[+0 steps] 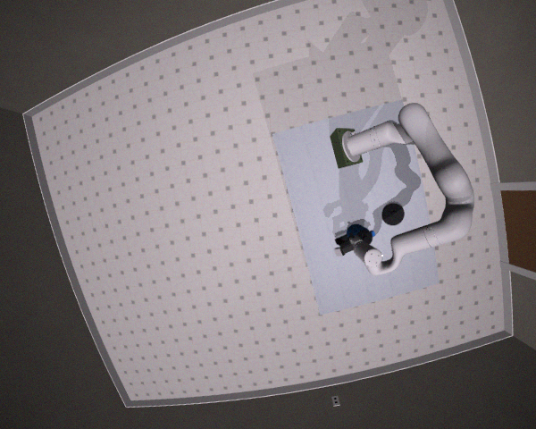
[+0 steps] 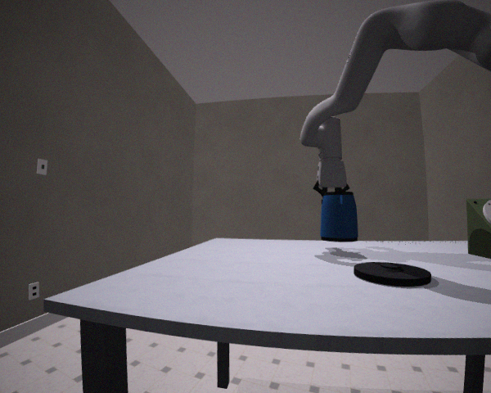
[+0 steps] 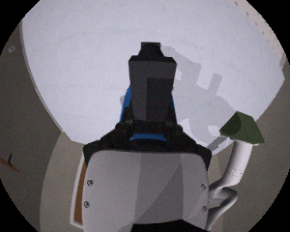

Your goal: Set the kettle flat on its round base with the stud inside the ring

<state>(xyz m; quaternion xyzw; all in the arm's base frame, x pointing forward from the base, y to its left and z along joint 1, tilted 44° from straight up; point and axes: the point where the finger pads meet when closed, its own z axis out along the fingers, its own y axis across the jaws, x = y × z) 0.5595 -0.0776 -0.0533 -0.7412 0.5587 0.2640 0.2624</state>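
Right now the blue kettle is 40 mm below my hand, 30 mm to the left of it and 10 mm behind it. Also, from my hand: black round base 350 mm to the left, 170 mm below, 90 mm behind.
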